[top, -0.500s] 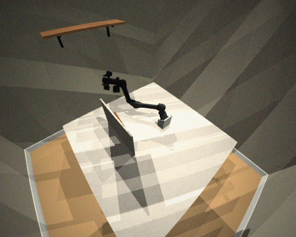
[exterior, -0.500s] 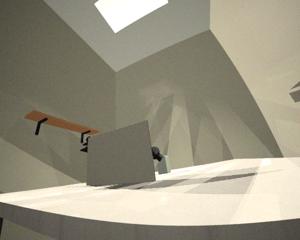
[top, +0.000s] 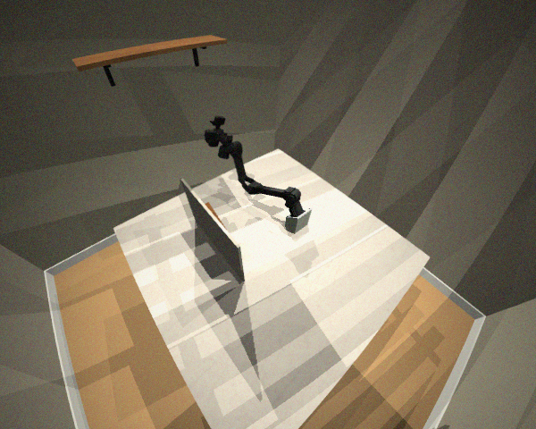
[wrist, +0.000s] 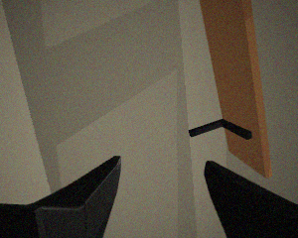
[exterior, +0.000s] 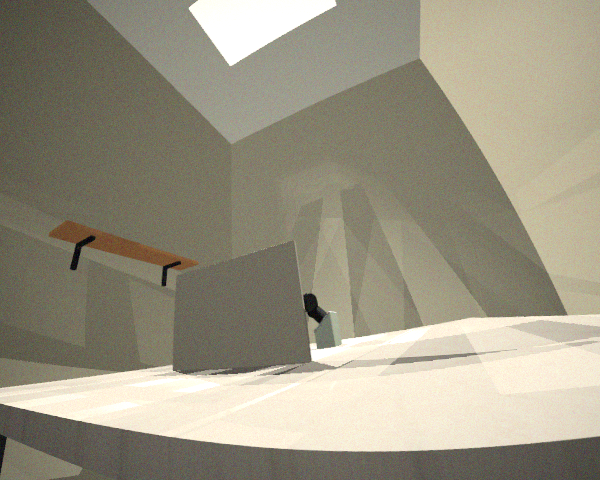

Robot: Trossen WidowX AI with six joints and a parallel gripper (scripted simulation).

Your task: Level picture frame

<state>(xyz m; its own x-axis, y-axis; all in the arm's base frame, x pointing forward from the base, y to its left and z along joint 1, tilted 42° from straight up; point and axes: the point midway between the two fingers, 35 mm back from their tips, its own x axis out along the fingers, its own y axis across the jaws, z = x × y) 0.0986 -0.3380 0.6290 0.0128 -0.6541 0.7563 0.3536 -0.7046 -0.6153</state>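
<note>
The wooden picture frame is 310 mm ahead of my gripper tip, 540 mm to the left of it and 180 mm below it. From my gripper tip the other things lie so: upright wall panel: 320 mm ahead, 550 mm to the left, 200 mm below.
</note>
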